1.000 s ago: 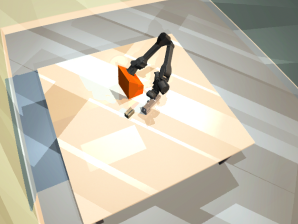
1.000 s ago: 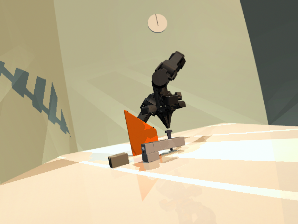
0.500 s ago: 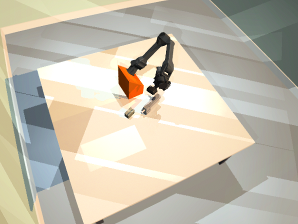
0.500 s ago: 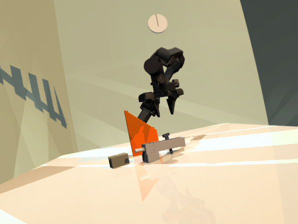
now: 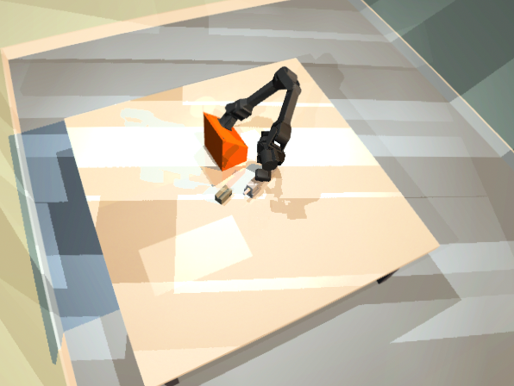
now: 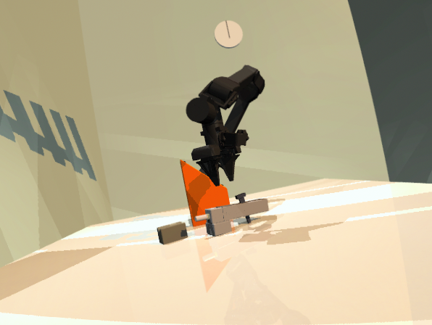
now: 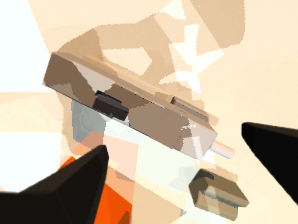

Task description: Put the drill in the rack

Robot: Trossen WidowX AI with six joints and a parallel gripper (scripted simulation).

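Right now the drill is 30 mm to the right of my gripper tip and 80 mm below it. The rest, counted from my gripper tip: t-shaped key 40 mm behind, 40 mm to the left, 70 mm below; then rack block 10 mm behind, 160 mm to the right, 100 mm below; then housing block 20 mm behind, 20 mm to the left, 90 mm below.
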